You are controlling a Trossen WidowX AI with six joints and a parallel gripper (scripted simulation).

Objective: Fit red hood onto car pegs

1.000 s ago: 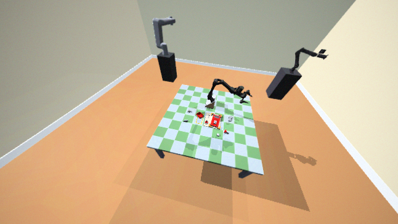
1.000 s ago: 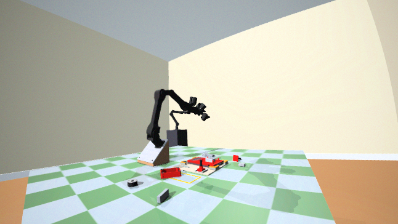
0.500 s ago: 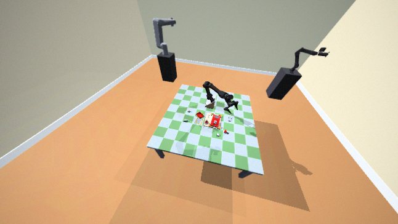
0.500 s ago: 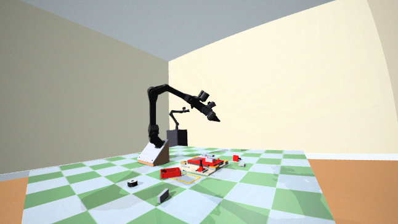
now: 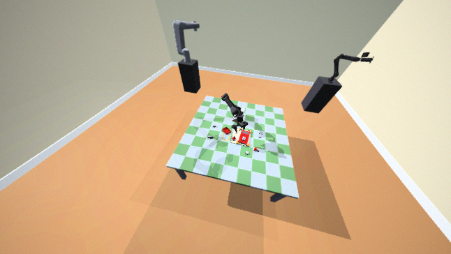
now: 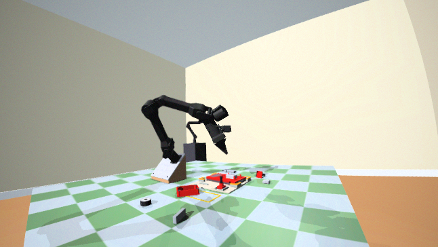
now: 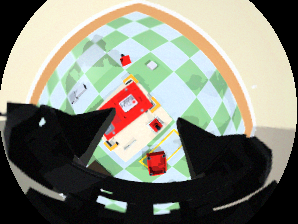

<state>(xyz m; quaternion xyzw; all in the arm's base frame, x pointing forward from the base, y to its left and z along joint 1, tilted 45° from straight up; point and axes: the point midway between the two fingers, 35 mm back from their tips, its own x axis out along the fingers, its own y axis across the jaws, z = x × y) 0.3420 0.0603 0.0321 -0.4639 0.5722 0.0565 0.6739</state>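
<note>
Right now the red hood is 17 cm to the right of my gripper tip, 15 cm below it and 10 cm behind it. From my gripper tip the other things lie so: grey engine block 14 cm below, 7 cm to the left, 1 cm behind; black wheel 35 cm to the right, 15 cm below, 15 cm behind; beige jig 15 cm below, 5 cm behind, 4 cm to the left.
</note>
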